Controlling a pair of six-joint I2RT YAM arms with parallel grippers.
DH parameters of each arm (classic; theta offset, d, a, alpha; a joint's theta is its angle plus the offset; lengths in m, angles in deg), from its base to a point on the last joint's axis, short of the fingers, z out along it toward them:
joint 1: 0 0.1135 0.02 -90
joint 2: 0 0 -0.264 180
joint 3: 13.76 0 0.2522 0
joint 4: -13.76 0 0.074 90
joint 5: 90 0 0 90
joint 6: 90 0.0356 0 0
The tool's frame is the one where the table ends.
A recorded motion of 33 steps. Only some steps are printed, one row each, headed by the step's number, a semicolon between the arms.
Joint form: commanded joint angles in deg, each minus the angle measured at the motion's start. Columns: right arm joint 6, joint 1, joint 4, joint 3, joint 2, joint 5; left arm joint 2, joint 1, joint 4, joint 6, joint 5, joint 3.
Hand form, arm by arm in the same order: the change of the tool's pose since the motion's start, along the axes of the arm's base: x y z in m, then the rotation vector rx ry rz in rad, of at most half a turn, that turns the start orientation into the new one. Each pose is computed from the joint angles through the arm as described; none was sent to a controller.
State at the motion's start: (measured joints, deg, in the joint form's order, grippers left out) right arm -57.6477 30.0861 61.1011 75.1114 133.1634 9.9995; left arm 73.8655 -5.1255 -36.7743 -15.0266 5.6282 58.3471
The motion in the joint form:
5: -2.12 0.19 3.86 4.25 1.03 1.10; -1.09 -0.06 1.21 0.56 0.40 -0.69
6: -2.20 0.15 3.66 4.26 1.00 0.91; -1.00 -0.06 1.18 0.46 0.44 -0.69
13: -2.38 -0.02 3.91 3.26 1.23 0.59; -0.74 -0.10 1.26 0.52 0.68 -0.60
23: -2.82 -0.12 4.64 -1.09 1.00 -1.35; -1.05 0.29 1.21 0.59 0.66 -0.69
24: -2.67 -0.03 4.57 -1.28 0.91 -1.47; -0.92 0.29 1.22 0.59 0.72 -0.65
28: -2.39 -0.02 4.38 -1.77 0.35 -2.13; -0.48 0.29 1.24 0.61 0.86 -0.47
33: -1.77 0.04 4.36 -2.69 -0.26 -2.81; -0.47 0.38 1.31 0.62 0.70 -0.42
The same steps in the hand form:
5: 0.0094 0.0066 0.0205 0.0294 -0.1180 -0.0199; -0.0024 -0.0003 0.0023 -0.0020 -0.0290 -0.0130
6: 0.0096 0.0064 0.0204 0.0263 -0.1163 -0.0175; -0.0022 -0.0004 0.0018 -0.0035 -0.0266 -0.0121
13: 0.0080 0.0040 0.0138 0.0140 -0.1031 -0.0149; -0.0013 -0.0008 0.0013 -0.0060 -0.0249 -0.0162
23: -0.0029 -0.0019 -0.0048 -0.0252 -0.0567 0.0177; -0.0022 0.0011 0.0021 -0.0051 -0.0281 -0.0101
24: -0.0038 -0.0015 -0.0051 -0.0243 -0.0534 0.0217; -0.0017 0.0010 0.0018 -0.0058 -0.0267 -0.0108
28: -0.0054 -0.0018 -0.0034 -0.0214 -0.0505 0.0337; -0.0002 0.0008 0.0009 -0.0072 -0.0224 -0.0126
33: -0.0084 -0.0025 -0.0030 -0.0148 -0.0421 0.0475; 0.0001 0.0013 0.0013 -0.0050 -0.0245 -0.0094

